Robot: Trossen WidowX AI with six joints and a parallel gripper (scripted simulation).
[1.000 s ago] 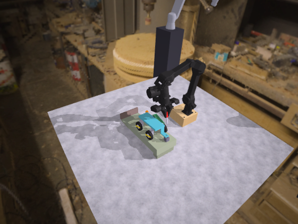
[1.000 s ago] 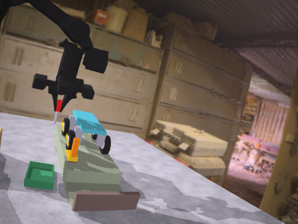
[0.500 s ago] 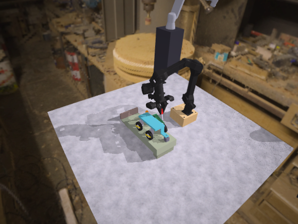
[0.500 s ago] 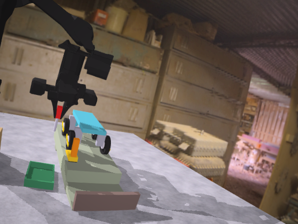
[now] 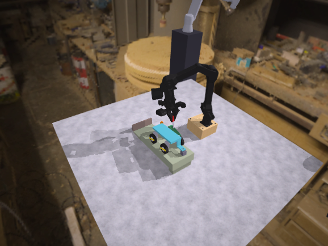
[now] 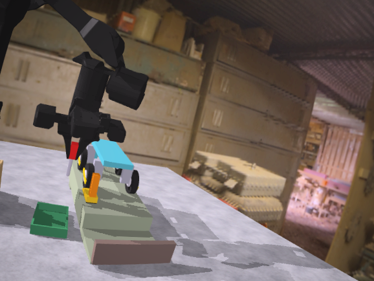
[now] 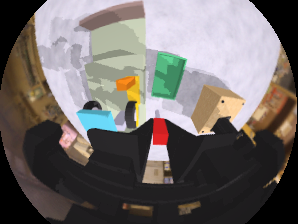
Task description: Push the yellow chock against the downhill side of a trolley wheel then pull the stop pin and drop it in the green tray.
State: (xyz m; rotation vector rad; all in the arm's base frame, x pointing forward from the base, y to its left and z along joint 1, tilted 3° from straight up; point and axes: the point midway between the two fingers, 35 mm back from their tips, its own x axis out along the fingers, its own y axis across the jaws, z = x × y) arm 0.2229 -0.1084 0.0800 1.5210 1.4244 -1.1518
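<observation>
The green tray lies 150 mm below my gripper tip, 30 mm to the right of it and 30 mm behind it. Also, from my gripper tip: yellow chock 60 mm below, 50 mm ahead, 30 mm to the right; red-headed stop pin right at my gripper tip; blue trolley 110 mm ahead, 70 mm to the left, 20 mm below.
</observation>
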